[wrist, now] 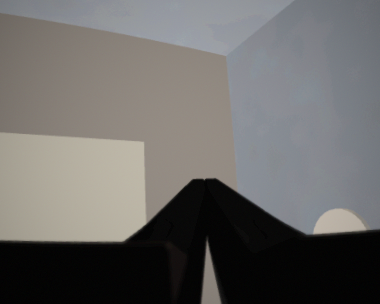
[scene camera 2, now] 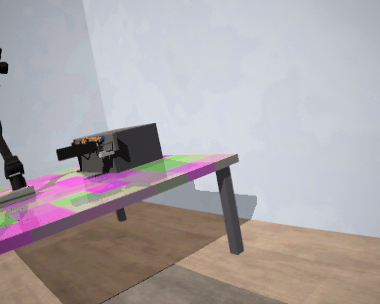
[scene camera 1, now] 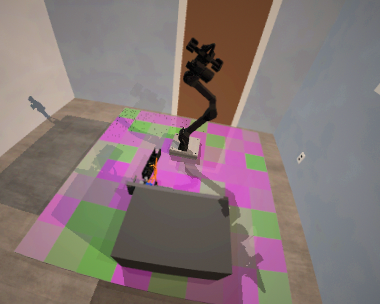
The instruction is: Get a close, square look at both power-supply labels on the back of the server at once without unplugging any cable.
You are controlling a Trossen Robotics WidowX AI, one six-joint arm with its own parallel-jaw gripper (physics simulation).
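Frame: origin at the arm's base, x right, y ahead, z up, level; millimetres.
Where they show: gripper, fingertip midpoint: (wrist: pixel 204 191) (scene camera 1: pixel 214 44); arm's base, link origin: (scene camera 2: pixel 19 188) (scene camera 1: pixel 183 147).
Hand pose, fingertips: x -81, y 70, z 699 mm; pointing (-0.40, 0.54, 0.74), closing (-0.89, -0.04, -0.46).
Things, the pixels of their centre, and the offset from my fingertips. "*": a spot on its surface instead. Level surfaces: height alone.
- black hinged bar, body centre: (scene camera 2: pixel 78 148) (scene camera 1: pixel 151 163) dx +212, dy +233, dz -576 mm
- small blue part, surface spot: (scene camera 1: pixel 149 184) (scene camera 2: pixel 101 136) * dx +171, dy +385, dz -548 mm
- green checkered table, surface height: dz -747 mm
The server, a dark grey box (scene camera 1: pixel 175 230) (scene camera 2: pixel 140 147), sits on the table; its back faces the arm's base. A black hinged bar (scene camera 1: pixel 150 164) (scene camera 2: pixel 72 151) sticks out from one end of that back, with orange cables (scene camera 1: pixel 154 172) (scene camera 2: pixel 91 139) and a small blue part (scene camera 1: pixel 149 184) (scene camera 2: pixel 102 138) beside it. The power-supply labels cannot be made out in any view. My gripper (scene camera 1: pixel 212 46) (wrist: pixel 204 191) is shut and empty, raised high above the arm's base, well away from the server. The wrist view faces upper walls and ceiling; the server does not show there.
The arm's pale base plate (scene camera 1: pixel 185 154) (scene camera 2: pixel 17 198) stands on the pink and green checkered table (scene camera 1: pixel 262 247) (scene camera 2: pixel 172 177), behind the server in scene camera 1. A brown door (scene camera 1: pixel 225 30) is behind the arm. A pale panel (wrist: pixel 70 190) and a round white object (wrist: pixel 340 222) show in the wrist view.
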